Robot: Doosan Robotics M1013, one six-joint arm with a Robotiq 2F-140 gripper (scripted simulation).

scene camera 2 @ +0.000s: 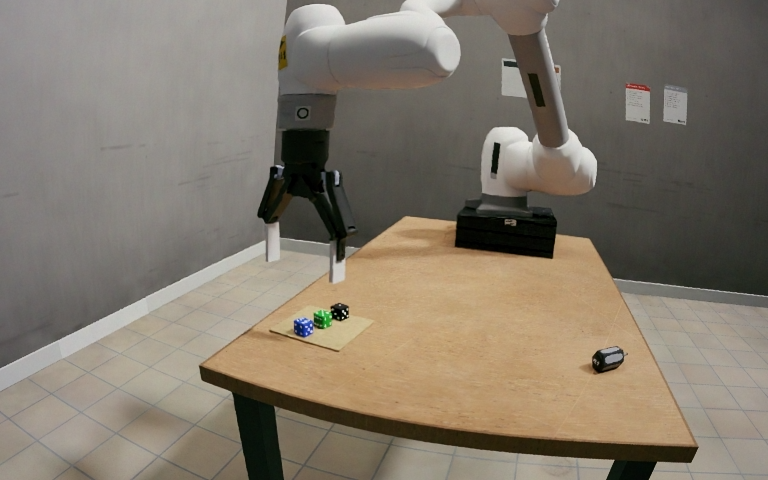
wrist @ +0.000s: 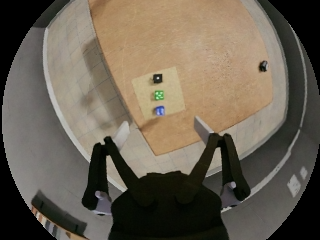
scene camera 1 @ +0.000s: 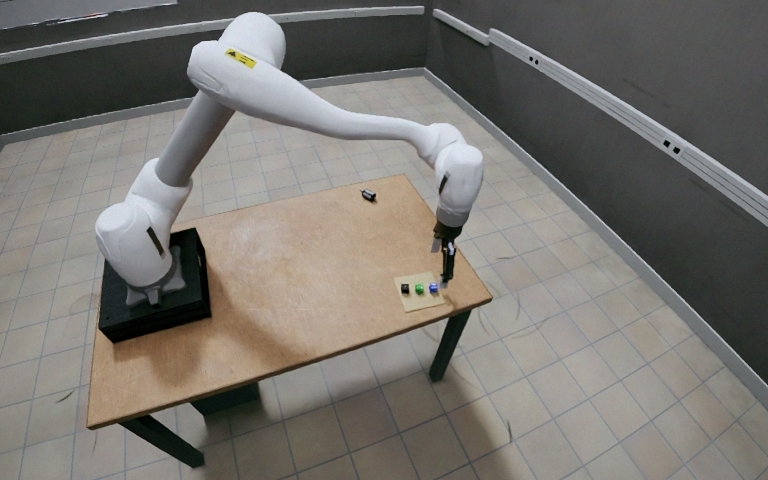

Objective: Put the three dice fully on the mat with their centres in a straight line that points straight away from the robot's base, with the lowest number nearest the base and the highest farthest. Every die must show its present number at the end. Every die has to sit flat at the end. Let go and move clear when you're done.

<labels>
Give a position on a tan mat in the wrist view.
At 144, 86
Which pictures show my gripper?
Scene camera 2, the wrist view and scene camera 1: all of them.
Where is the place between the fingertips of my gripper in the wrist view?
161, 124
</labels>
